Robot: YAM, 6 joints.
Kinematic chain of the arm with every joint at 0, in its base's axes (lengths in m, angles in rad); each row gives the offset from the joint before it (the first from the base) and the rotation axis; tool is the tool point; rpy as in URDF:
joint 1: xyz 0 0 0.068 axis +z
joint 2: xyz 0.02 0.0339 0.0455 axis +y
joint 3: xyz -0.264 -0.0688 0 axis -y
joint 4: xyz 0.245 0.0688 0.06 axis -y
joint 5: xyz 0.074 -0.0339 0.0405 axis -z
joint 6: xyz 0.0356 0 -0.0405 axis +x
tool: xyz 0 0 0 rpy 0 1.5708 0
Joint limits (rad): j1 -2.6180..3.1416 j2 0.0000..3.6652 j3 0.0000..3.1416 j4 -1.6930..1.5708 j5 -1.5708..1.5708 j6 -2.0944..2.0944
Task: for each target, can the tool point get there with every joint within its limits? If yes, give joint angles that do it. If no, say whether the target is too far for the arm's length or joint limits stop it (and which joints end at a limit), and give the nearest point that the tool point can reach.
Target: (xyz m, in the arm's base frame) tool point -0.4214 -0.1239 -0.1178
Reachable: no: joint limits stop it (at a limit: joint 1) | nearest point -0.3875 -0.1826 -0.1178 | short by 0.068 m
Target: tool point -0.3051 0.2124 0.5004
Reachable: yes | joints 2.5509 1.6331 1.6478 0.5658 0.1845 -1.4321
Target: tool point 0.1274 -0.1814 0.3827
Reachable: yes | joints -1.0802 1.2814 1.4597 -1.2697 -0.8583 1.6838
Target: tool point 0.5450 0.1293 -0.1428
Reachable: yes | joints 0.1877 3.3744 2.4001 0.7039 -0.7906 -0.8234
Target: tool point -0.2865 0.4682 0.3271
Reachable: yes | joints -1.0706 0.4112 2.8796 0.6501 0.8552 0.0818
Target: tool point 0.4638 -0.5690 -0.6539
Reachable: no: too far | nearest point 0.2959 -0.3630 -0.3060 | short by 0.438 m
